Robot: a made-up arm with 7 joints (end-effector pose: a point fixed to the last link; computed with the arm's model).
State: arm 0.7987 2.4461 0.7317 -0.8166 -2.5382 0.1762 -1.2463
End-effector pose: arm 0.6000 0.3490 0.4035 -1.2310 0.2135 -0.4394
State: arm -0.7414 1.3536 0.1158 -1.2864 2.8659 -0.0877 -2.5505
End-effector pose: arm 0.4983 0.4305 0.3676 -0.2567 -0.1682 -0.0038
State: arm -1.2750 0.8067 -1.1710 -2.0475 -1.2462 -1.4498 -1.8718
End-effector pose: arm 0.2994 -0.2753 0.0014 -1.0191 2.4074 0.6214
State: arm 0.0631 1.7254 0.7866 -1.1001 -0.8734 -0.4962 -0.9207
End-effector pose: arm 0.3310 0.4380 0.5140 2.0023 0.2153 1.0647
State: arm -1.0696 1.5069 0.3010 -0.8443 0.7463 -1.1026 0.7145
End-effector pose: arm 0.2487 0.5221 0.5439 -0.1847 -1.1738 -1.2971
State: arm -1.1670 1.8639 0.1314 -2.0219 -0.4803 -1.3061 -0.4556
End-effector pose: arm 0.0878 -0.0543 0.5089 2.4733 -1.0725 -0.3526
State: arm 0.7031 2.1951 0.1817 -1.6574 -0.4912 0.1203 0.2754
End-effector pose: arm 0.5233 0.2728 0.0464 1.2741 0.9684 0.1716
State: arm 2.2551 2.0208 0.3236 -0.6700 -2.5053 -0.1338 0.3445
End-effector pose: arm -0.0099 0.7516 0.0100 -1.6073 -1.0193 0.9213
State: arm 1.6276 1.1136 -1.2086 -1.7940 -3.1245 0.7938 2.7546
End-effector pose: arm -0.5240 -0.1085 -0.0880 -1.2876 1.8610 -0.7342
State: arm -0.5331 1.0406 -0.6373 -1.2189 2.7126 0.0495 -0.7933
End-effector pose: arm 0.6071 0.2434 -0.2013 -1.8226 0.7292 -0.4751
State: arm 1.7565 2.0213 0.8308 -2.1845 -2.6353 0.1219 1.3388
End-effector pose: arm 0.3429 0.1651 -0.2144 1.8394 0.5677 -0.7879
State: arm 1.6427 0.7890 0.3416 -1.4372 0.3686 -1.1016 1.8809
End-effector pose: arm -0.2456 0.4552 -0.1724 -2.3197 0.1794 -0.0211
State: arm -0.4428 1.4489 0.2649 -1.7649 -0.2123 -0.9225 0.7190
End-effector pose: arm 0.4106 0.1721 0.4026 0.5452 0.0554 -1.1051
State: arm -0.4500 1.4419 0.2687 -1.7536 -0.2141 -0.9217 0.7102
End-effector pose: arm 0.4103 0.1773 0.4056 0.5438 0.0374 -1.0931
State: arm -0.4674 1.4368 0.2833 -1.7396 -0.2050 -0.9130 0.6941
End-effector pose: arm 0.4040 0.1837 0.4174 0.5430 -0.0080 -1.0732
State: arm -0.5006 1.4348 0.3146 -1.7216 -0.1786 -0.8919 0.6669
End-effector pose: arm 0.3870 0.1920 0.4423 0.5412 -0.0961 -1.0415
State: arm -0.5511 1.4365 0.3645 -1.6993 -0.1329 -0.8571 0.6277
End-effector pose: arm 0.3557 0.2033 0.4793 0.5350 -0.2302 -0.9977
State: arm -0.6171 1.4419 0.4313 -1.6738 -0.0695 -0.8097 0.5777
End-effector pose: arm 0.3080 0.2180 0.5231 0.5198 -0.4044 -0.9451
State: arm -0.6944 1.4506 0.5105 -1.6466 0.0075 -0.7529 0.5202
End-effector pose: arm 0.2446 0.2365 0.5652 0.4915 -0.6050 -0.8901
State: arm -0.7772 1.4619 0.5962 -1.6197 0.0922 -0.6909 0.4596
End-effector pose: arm 0.1702 0.2585 0.5978 0.4487 -0.8144 -0.8400
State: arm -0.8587 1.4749 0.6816 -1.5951 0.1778 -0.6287 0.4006
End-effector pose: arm 0.0929 0.2822 0.6162 0.3947 -1.0141 -0.8013
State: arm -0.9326 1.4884 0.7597 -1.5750 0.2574 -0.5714 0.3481
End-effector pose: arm 0.0215 0.3050 0.6208 0.3376 -1.1881 -0.7780
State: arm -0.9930 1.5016 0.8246 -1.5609 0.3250 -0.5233 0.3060
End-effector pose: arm -0.0372 0.3239 0.6159 0.2869 -1.3249 -0.7694
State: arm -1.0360 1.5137 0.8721 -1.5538 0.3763 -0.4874 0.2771
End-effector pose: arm -0.0799 0.3363 0.6077 0.2509 -1.4193 -0.7719
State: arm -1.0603 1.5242 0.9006 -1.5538 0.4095 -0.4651 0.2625
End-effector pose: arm -0.1063 0.3410 0.6014 0.2341 -1.4715 -0.7809
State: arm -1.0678 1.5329 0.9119 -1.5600 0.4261 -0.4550 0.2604
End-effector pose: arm -0.1187 0.3385 0.5991 0.2350 -1.4876 -0.7925
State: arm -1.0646 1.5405 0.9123 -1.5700 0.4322 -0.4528 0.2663
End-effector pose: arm -0.1225 0.3314 0.6000 0.2471 -1.4811 -0.8052
